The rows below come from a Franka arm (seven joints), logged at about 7 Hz.
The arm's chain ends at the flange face. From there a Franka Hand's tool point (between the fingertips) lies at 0.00 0.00 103.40 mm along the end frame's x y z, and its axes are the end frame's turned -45 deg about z.
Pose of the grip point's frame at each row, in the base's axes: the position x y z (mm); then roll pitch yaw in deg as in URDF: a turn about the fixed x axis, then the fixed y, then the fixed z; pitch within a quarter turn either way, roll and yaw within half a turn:
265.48 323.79 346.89 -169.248 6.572 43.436
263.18 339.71 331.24 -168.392 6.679 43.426
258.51 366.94 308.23 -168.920 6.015 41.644
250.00 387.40 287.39 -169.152 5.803 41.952
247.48 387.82 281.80 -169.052 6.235 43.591
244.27 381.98 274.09 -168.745 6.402 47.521
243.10 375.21 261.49 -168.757 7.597 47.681
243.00 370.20 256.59 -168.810 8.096 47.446
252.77 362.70 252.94 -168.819 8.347 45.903
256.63 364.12 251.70 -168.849 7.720 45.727
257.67 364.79 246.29 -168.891 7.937 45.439
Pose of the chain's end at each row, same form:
287.19 317.78 447.81 -177.060 12.238 -1.868
286.04 332.70 431.84 -176.525 12.918 -1.860
279.66 359.16 409.14 -176.421 12.078 -3.561
270.65 379.79 388.42 -176.433 11.765 -3.232
269.01 381.20 382.72 -176.675 12.140 -1.653
266.79 376.69 374.87 -176.577 12.474 2.264
267.03 371.55 362.02 -177.457 13.305 2.229
267.44 367.15 357.01 -177.861 13.618 1.907
277.42 359.32 353.30 -178.052 13.787 0.320
280.46 359.92 352.23 -177.613 13.326 0.251
281.70 360.79 346.78 -177.802 13.449 -0.075

